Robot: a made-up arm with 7 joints.
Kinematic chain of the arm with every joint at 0, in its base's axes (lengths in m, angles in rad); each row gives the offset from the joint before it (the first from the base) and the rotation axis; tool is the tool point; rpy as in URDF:
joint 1: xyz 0 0 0.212 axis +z
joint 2: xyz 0 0 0 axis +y
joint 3: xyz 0 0 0.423 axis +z
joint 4: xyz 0.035 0 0 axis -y
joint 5: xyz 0.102 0 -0.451 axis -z
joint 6: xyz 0 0 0 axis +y
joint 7: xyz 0.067 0 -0.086 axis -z
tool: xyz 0 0 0 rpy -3.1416 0 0
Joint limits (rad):
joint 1: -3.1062..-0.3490
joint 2: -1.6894..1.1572
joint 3: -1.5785..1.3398
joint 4: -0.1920..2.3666
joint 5: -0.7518..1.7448
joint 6: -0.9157..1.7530
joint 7: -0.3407..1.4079
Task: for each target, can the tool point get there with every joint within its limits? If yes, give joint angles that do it. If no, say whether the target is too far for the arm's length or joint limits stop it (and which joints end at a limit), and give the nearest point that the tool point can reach.
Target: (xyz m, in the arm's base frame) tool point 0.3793 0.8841 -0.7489
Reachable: no: too far | nearest point 0.3430 0.7996 0.0050 | short by 0.760 m
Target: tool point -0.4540 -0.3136 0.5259
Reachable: yes | joints -2.5107 -0.0461 -0.0990 1.2111 0.7786 1.2325 0.1704
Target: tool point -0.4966 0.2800 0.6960
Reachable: yes | joints -1.9815 -0.4257 -1.2778 1.3101 0.2840 -0.2133 0.6402
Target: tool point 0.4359 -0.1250 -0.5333
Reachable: no: joint limits stop it (at a limit: joint 1, joint 2) | nearest point 0.4152 -0.1289 -0.2201 | short by 0.314 m
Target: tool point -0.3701 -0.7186 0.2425
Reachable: yes | joints -1.6916 0.7868 -0.4958 1.6509 -0.2302 0.7679 -0.0040
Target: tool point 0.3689 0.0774 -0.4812
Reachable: no: joint limits stop it (at a limit: joint 1, joint 2) | nearest point 0.3725 0.0086 -0.2036 | short by 0.286 m
